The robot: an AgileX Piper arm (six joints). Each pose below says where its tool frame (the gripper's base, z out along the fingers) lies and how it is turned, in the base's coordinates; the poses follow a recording.
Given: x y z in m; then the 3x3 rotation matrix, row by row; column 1 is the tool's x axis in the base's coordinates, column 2 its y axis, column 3 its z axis. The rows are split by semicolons.
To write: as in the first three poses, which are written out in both.
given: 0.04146, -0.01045, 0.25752; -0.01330, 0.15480, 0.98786; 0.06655, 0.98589, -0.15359; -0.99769, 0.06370, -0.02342
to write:
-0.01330, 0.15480, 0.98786, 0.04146
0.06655, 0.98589, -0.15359, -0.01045
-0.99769, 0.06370, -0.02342, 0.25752
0, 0, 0, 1

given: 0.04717, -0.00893, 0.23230; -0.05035, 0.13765, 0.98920; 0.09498, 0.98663, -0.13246; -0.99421, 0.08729, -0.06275
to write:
-0.05035, 0.13765, 0.98920, 0.04717
0.09498, 0.98663, -0.13246, -0.00893
-0.99421, 0.08729, -0.06275, 0.23230
0, 0, 0, 1

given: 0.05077, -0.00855, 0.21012; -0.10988, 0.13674, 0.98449; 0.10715, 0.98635, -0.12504; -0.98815, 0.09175, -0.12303
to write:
-0.10988, 0.13674, 0.98449, 0.05077
0.10715, 0.98635, -0.12504, -0.00855
-0.98815, 0.09175, -0.12303, 0.21012
0, 0, 0, 1

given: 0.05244, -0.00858, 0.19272; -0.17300, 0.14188, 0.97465; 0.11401, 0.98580, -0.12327; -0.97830, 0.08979, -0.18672
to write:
-0.17300, 0.14188, 0.97465, 0.05244
0.11401, 0.98580, -0.12327, -0.00858
-0.97830, 0.08979, -0.18672, 0.19272
0, 0, 0, 1

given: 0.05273, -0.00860, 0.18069; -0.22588, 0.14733, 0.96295; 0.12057, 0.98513, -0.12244; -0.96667, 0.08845, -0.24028
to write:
-0.22588, 0.14733, 0.96295, 0.05273
0.12057, 0.98513, -0.12244, -0.00860
-0.96667, 0.08845, -0.24028, 0.18069
0, 0, 0, 1

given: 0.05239, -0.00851, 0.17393; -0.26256, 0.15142, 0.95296; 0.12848, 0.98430, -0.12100; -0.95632, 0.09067, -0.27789
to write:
-0.26256, 0.15142, 0.95296, 0.05239
0.12848, 0.98430, -0.12100, -0.00851
-0.95632, 0.09067, -0.27789, 0.17393
0, 0, 0, 1

